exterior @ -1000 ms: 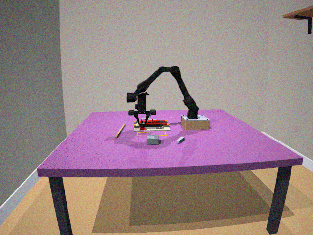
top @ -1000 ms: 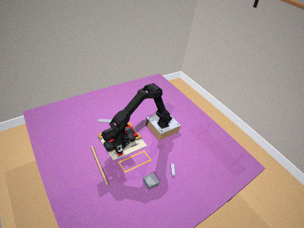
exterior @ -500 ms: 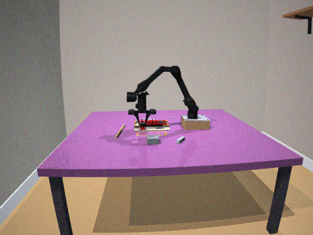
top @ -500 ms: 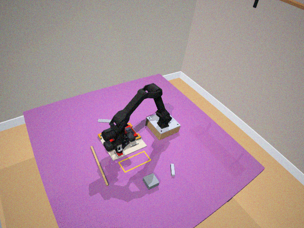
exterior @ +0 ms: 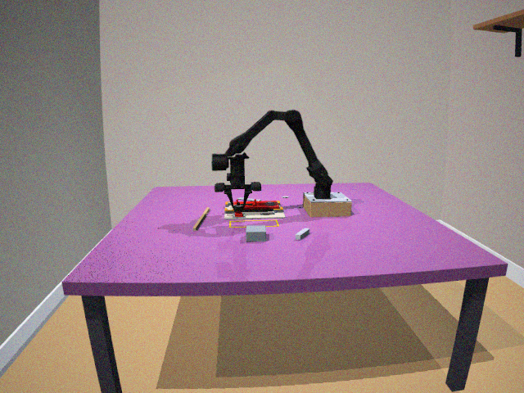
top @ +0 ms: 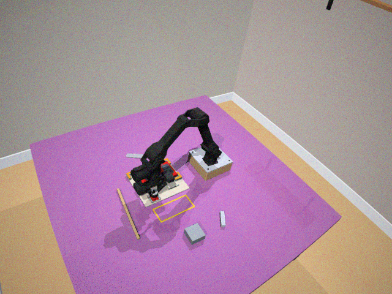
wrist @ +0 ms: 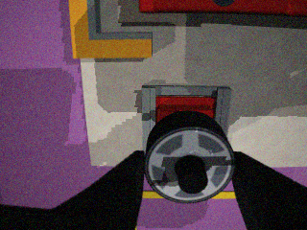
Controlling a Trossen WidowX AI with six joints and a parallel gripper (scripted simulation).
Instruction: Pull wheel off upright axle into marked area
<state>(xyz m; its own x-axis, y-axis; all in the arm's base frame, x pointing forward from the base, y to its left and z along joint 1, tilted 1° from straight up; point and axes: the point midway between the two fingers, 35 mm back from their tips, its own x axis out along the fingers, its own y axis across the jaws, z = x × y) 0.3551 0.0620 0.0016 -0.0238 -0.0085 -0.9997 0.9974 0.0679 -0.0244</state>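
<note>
Now: gripper tip 10 mm above the grey axle mount. The rest, counted from my gripper tip: wooden stick (150 mm ahead, 40 mm below, 30 mm to the left).
</note>
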